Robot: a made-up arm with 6 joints. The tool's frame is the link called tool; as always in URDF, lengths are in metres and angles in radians. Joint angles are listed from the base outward.
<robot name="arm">
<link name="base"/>
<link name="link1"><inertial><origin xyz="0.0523 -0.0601 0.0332"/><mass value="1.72"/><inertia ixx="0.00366" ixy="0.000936" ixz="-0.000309" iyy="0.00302" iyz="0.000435" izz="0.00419"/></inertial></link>
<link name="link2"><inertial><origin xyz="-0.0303 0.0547 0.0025"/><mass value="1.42"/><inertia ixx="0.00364" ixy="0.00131" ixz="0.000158" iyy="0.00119" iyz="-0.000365" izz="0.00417"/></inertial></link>
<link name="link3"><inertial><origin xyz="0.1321 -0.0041 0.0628"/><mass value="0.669"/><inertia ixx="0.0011" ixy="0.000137" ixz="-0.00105" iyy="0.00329" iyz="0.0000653" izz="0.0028"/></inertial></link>
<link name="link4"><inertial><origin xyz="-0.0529 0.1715 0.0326"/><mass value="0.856"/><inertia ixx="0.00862" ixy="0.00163" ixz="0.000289" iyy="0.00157" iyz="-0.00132" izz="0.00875"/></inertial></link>
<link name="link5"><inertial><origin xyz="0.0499 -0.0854 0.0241"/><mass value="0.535"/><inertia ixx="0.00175" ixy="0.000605" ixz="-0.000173" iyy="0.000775" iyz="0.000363" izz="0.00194"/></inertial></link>
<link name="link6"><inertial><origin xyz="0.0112 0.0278 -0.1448"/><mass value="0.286"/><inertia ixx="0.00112" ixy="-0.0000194" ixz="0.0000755" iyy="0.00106" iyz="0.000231" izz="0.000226"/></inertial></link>
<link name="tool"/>
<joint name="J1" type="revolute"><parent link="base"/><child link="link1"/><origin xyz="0 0 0.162" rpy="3.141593 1.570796 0"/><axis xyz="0 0 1"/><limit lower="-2.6" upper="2.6"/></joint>
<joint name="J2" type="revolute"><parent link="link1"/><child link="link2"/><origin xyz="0.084 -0.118 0.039" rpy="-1.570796 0 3.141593"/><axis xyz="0 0 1"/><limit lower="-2.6" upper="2.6"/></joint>
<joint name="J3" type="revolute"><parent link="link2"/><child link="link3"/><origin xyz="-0.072 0.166 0.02" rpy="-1.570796 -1.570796 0"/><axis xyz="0 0 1"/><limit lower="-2.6" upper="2.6"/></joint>
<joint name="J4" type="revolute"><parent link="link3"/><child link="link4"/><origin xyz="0.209 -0.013 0.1" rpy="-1.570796 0 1.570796"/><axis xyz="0 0 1"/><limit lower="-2.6" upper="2.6"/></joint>
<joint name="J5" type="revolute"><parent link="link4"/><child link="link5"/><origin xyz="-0.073 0.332 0.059" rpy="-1.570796 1.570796 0"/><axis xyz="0 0 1"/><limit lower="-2.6" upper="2.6"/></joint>
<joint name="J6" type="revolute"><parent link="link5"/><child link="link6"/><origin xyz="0.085 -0.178 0.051" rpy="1.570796 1.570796 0"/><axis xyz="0 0 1"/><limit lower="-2.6" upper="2.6"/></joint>
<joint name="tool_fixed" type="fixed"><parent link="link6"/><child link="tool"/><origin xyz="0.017 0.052 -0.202"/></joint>
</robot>
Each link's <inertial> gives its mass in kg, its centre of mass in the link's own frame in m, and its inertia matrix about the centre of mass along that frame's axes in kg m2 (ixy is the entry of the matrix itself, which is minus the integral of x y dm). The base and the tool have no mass. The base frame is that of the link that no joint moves.
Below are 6 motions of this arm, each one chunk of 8 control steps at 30 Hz.
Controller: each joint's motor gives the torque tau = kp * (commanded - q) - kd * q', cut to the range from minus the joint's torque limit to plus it. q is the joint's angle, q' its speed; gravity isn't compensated. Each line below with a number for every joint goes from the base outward.
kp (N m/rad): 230 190 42 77 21 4.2
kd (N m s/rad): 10 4 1.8 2.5 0.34 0.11
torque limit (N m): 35 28 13 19 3.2 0.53
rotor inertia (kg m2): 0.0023 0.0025 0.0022 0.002 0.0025 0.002
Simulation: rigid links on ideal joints. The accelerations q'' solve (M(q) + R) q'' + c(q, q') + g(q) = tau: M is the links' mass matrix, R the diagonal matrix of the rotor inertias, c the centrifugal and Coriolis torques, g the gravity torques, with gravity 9.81 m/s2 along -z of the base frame. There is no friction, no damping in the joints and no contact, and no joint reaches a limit. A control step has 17 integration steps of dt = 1/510 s. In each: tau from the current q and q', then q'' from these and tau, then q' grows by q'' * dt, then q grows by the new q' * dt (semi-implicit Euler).
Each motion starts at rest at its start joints. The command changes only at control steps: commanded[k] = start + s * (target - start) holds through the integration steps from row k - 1 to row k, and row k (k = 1, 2, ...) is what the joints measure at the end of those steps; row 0 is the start. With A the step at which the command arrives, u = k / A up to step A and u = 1 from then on. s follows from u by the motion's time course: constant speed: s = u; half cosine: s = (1 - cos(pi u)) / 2; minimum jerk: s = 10 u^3 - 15 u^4 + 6 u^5; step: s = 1 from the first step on.
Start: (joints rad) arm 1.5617 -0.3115 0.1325 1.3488 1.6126 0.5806
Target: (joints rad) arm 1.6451 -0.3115 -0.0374 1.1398 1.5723 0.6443
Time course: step
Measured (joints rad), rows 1 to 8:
1: 1.5765 -0.3540 0.1228 1.2725 1.5818 0.6077
2: 1.5827 -0.3527 0.1168 1.2118 1.5613 0.6227
3: 1.5904 -0.3260 0.1153 1.1689 1.5422 0.6368
4: 1.5991 -0.3005 0.1060 1.1309 1.5225 0.6526
5: 1.6072 -0.2844 0.0893 1.1027 1.5149 0.6638
6: 1.6136 -0.2790 0.0695 1.0903 1.5199 0.6679
7: 1.6181 -0.2826 0.0506 1.0941 1.5321 0.6656
8: 1.6204 -0.2921 0.0359 1.1094 1.5463 0.6589

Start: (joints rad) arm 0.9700 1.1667 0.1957 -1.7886 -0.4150 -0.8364
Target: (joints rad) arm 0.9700 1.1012 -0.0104 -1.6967 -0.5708 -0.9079
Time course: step
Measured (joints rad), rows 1 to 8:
1: 0.9784 1.1291 0.1245 -1.7847 -0.5816 -0.8834
2: 0.9793 1.1120 0.0465 -1.7516 -0.6260 -0.8928
3: 0.9707 1.1066 -0.0234 -1.7232 -0.5609 -0.8930
4: 0.9570 1.1052 -0.0909 -1.7094 -0.5140 -0.8904
5: 0.9461 1.1102 -0.1446 -1.7034 -0.5031 -0.8840
6: 0.9428 1.1176 -0.1769 -1.7039 -0.5075 -0.8803
7: 0.9461 1.1227 -0.1875 -1.7108 -0.5158 -0.8806
8: 0.9527 1.1244 -0.1800 -1.7212 -0.5263 -0.8821

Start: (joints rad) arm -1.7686 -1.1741 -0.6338 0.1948 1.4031 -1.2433
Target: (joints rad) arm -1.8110 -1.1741 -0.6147 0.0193 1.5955 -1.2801
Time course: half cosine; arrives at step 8
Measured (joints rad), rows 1 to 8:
1: -1.7681 -1.1786 -0.6506 0.1912 1.4089 -1.2426
2: -1.7689 -1.1820 -0.6786 0.1901 1.4463 -1.2417
3: -1.7701 -1.1843 -0.7105 0.1863 1.4996 -1.2402
4: -1.7726 -1.1856 -0.7410 0.1743 1.5529 -1.2401
5: -1.7766 -1.1854 -0.7631 0.1529 1.5988 -1.2433
6: -1.7818 -1.1834 -0.7717 0.1248 1.6312 -1.2498
7: -1.7874 -1.1804 -0.7653 0.0952 1.6454 -1.2581
8: -1.7924 -1.1777 -0.7465 0.0700 1.6404 -1.2659

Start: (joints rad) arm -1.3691 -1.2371 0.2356 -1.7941 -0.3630 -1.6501
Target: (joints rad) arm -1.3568 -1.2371 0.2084 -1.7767 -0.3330 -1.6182
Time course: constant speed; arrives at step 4
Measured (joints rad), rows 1 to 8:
1: -1.3666 -1.2323 0.2503 -1.7886 -0.3633 -1.6477
2: -1.3655 -1.2300 0.2754 -1.7812 -0.3714 -1.6474
3: -1.3668 -1.2329 0.3020 -1.7753 -0.3731 -1.6455
4: -1.3685 -1.2376 0.3259 -1.7694 -0.3676 -1.6421
5: -1.3697 -1.2421 0.3430 -1.7636 -0.3650 -1.6419
6: -1.3701 -1.2444 0.3525 -1.7591 -0.3650 -1.6435
7: -1.3699 -1.2442 0.3550 -1.7572 -0.3648 -1.6439
8: -1.3692 -1.2424 0.3516 -1.7582 -0.3640 -1.6428

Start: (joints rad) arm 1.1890 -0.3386 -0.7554 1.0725 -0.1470 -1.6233
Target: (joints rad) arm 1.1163 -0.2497 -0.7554 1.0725 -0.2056 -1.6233
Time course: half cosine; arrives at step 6
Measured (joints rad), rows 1 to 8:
1: 1.1830 -0.3301 -0.7466 1.0786 -0.1451 -1.6236
2: 1.1701 -0.3135 -0.7238 1.0834 -0.1415 -1.6193
3: 1.1506 -0.2908 -0.6954 1.0839 -0.1468 -1.6127
4: 1.1279 -0.2648 -0.6657 1.0784 -0.1591 -1.6062
5: 1.1067 -0.2403 -0.6374 1.0667 -0.1703 -1.6005
6: 1.0912 -0.2235 -0.6122 1.0506 -0.1762 -1.5959
7: 1.0819 -0.2169 -0.5938 1.0365 -0.1785 -1.5930
8: 1.0769 -0.2184 -0.5853 1.0316 -0.1798 -1.5925

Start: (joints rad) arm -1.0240 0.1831 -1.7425 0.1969 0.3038 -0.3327
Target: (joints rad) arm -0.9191 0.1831 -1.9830 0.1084 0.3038 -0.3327
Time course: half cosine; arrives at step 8
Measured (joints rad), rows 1 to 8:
1: -1.0099 0.1836 -1.7381 0.1976 0.3083 -0.3294
2: -0.9914 0.1864 -1.7539 0.1989 0.3221 -0.3215
3: -0.9709 0.1882 -1.7914 0.1969 0.3325 -0.3176
4: -0.9480 0.1882 -1.8421 0.1903 0.3380 -0.3175
5: -0.9245 0.1878 -1.8975 0.1806 0.3422 -0.3182
6: -0.9027 0.1880 -1.9499 0.1705 0.3462 -0.3184
7: -0.8854 0.1885 -1.9923 0.1625 0.3492 -0.3183
8: -0.8747 0.1889 -2.0194 0.1586 0.3508 -0.3183

